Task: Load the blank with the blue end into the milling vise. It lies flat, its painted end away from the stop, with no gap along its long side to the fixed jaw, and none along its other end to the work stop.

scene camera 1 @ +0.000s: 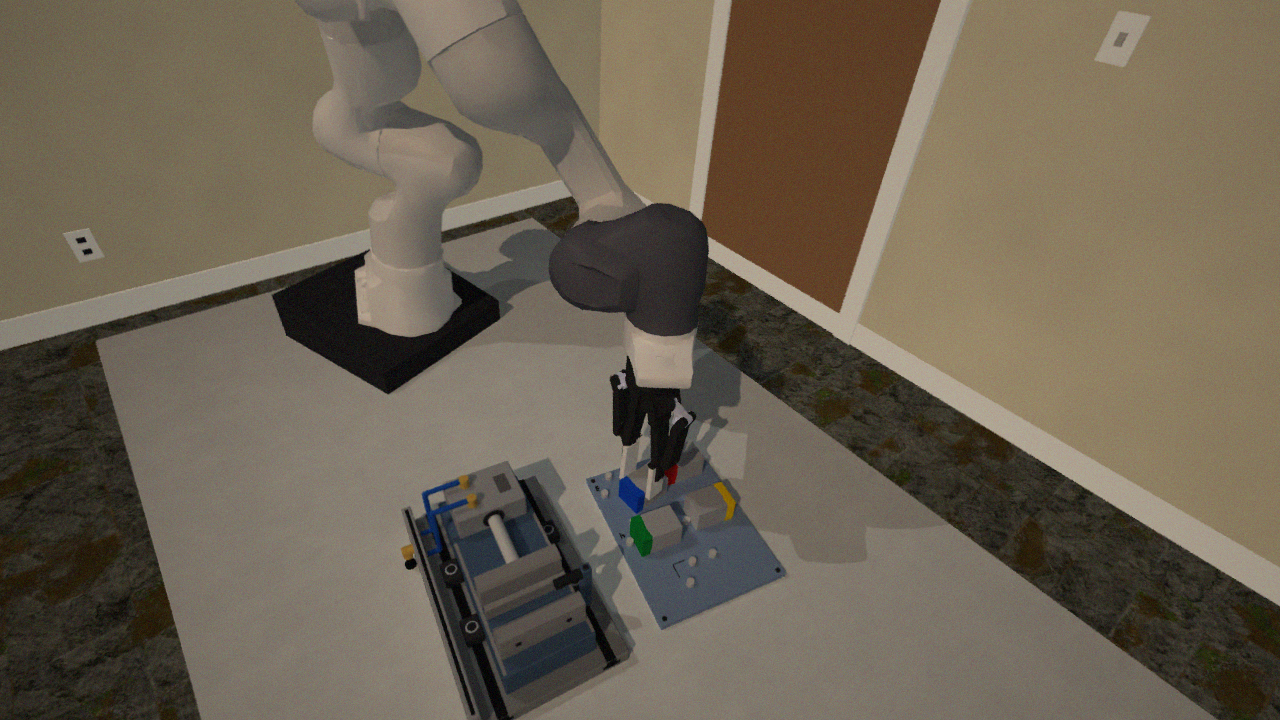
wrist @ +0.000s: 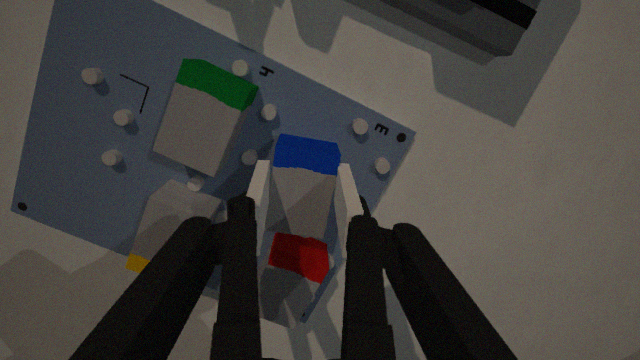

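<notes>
The blank with the blue end [scene camera 1: 632, 493] [wrist: 306, 152] lies between the fingers, at the numbered corner of the blue board [scene camera 1: 716, 586] [wrist: 55, 165]. My gripper [scene camera 1: 641, 474] [wrist: 302, 180] points down and is shut on this blank, with a pale fingertip pad along each long side. The blank is low at the board; whether it touches it I cannot tell. Its blue end sticks out past the pads. The milling vise [scene camera 1: 519, 575] stands left of the board in the scene view, with two grey crosswise jaws and a gap between them. Part of its dark edge shows in the wrist view.
On the board stand a green-ended blank [scene camera 1: 657, 530] [wrist: 200, 120], a yellow-ended blank [scene camera 1: 707, 505] [wrist: 172, 215] and a red-ended blank [scene camera 1: 689, 462] [wrist: 300, 255], close behind the held one. Several short white pegs stand around them. Blue pipes [scene camera 1: 431, 514] rise at the vise's left side.
</notes>
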